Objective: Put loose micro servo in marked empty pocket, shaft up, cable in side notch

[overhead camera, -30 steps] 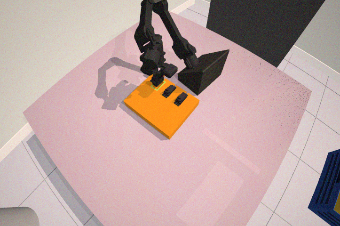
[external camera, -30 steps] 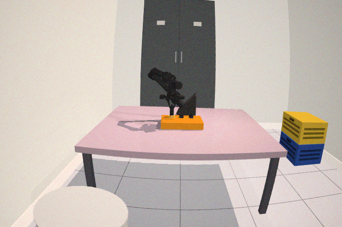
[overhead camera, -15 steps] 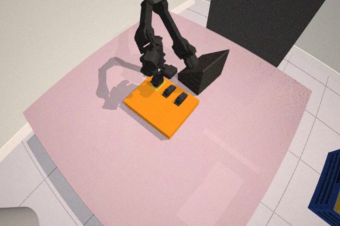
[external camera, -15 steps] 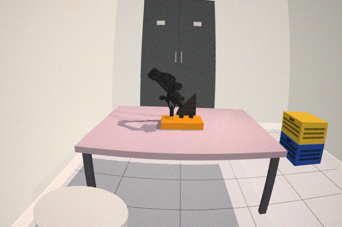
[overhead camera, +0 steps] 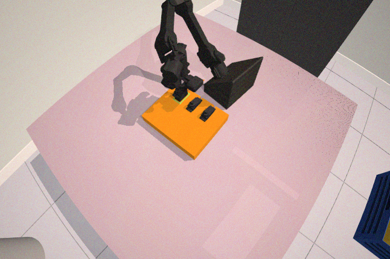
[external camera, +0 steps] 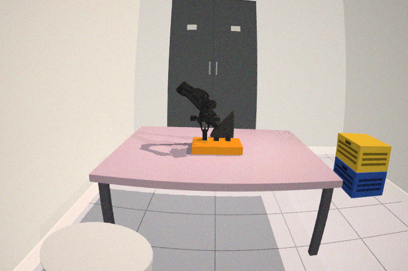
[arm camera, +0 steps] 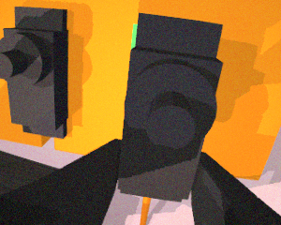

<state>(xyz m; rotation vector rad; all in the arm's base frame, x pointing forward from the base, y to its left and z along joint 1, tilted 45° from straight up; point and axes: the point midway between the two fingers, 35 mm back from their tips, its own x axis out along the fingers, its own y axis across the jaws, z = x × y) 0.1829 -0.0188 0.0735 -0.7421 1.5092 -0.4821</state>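
Right now the orange deck is 110 mm ahead of my gripper tip, 90 mm to the left of it and 70 mm below it.
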